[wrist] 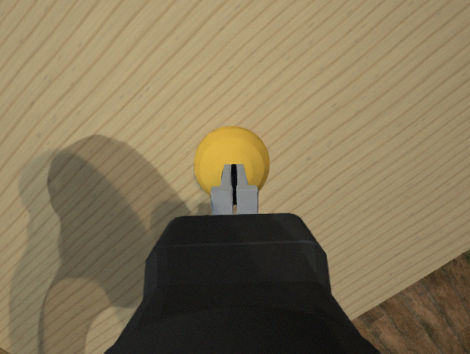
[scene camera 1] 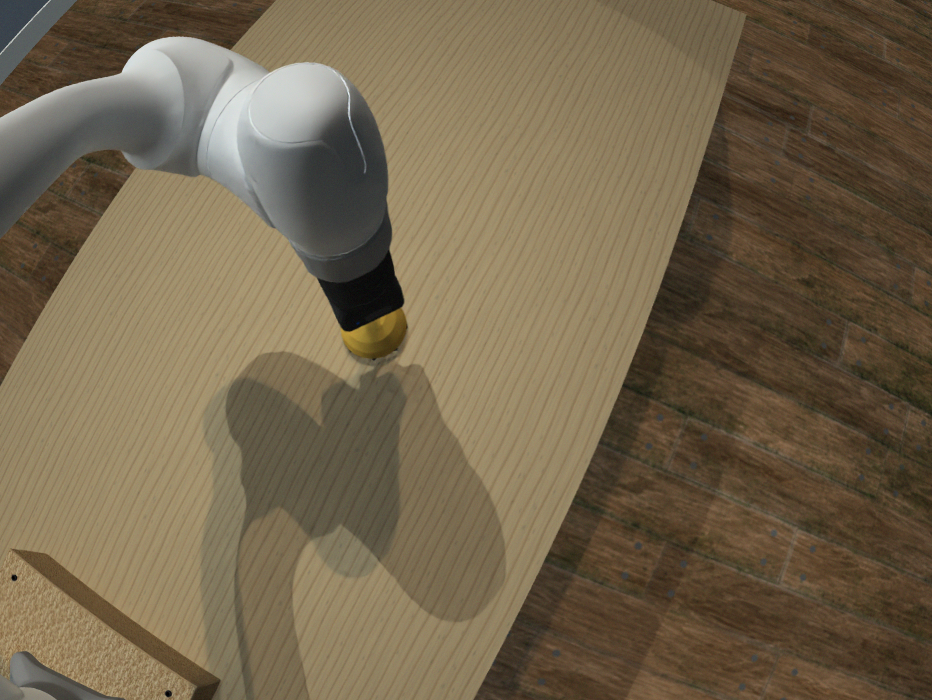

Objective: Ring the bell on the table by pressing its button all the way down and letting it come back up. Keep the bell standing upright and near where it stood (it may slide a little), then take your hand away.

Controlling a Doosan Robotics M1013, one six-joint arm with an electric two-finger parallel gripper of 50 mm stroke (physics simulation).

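Frame: origin at the arm's base, x ahead, y left, z up, level; centimetres.
Seen in the pictures: gripper, between the fingertips: (wrist: 234, 176).
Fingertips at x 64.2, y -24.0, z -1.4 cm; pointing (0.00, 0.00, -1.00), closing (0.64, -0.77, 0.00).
Observation:
A point is followed by its place in that frame.
A yellow dome-shaped bell (scene camera 1: 378, 340) {x 61.5, y -25.7, z -4.2 cm} (wrist: 231, 145) {x 65.9, y -22.4, z -3.8 cm} stands upright on the pale wooden table (scene camera 1: 527, 188) {x 89.1, y -38.5, z -7.7 cm} (wrist: 100, 60) {x 64.1, y -6.6, z -7.7 cm}. My gripper (wrist: 234, 176) {x 64.2, y -24.0, z -1.4 cm} is shut with nothing between its fingers. In the wrist view its fingertips overlap the middle of the bell and hide its button. In the scene view the black gripper body hides the fingers and the top of the bell. Whether the fingertips touch the button, and how far down it is, I cannot tell.
A light brown board (scene camera 1: 90, 632) {x 15.4, y -1.0, z 0.4 cm} with dark holes lies at the lower left in the scene view. The table's long edge runs along the right side, with the brown plank floor (scene camera 1: 791, 339) (wrist: 430, 305) beyond it. The arm's shadow falls on the table beside the bell.

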